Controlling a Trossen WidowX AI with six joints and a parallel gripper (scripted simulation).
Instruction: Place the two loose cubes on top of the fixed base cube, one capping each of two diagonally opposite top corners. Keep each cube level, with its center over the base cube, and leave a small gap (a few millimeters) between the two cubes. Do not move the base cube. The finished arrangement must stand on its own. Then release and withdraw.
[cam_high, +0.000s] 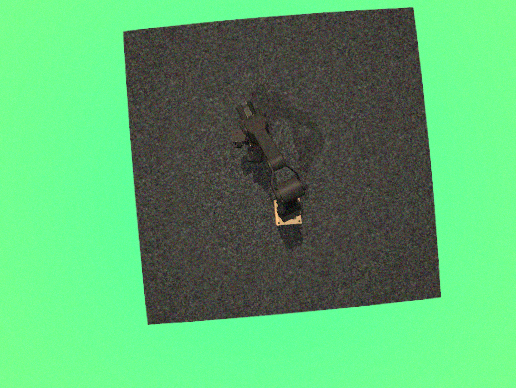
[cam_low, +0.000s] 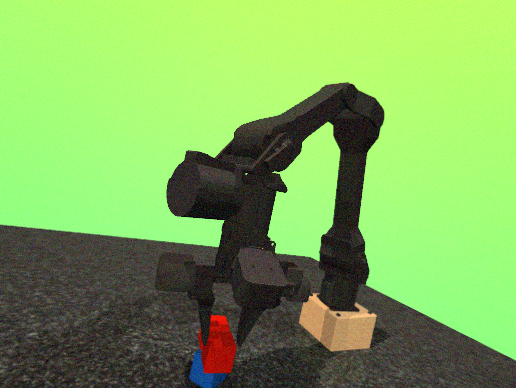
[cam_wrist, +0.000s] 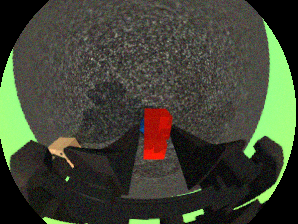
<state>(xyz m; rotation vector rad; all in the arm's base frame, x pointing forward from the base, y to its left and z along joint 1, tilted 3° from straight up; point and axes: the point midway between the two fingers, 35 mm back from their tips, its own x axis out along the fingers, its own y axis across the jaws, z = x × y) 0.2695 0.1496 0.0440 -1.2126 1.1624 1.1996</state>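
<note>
Right now the red cube is 10 mm below my gripper tip. Also, from my gripper tip: blue cube 20 mm to the right, 40 mm below.
</note>
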